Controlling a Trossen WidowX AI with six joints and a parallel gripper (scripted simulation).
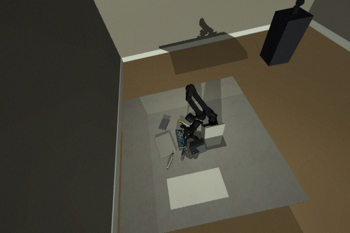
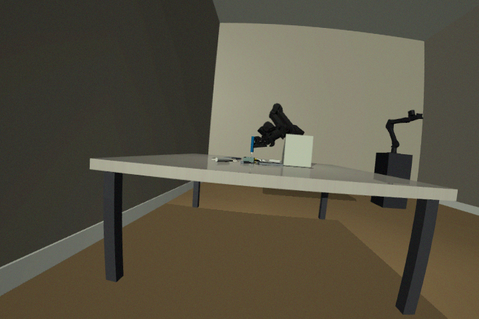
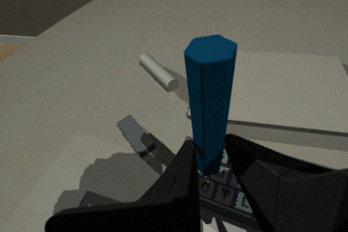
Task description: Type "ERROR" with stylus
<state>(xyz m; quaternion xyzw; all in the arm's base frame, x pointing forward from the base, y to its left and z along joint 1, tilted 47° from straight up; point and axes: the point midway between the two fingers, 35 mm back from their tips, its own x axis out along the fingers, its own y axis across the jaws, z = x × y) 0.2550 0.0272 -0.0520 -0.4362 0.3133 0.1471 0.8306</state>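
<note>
Now: the blue stylus 2 cm below my gripper tip. Round my gripper tip: grey block 11 cm behind, 9 cm below, 6 cm to the left; notepad 17 cm ahead, 9 cm below, 3 cm to the right.
</note>
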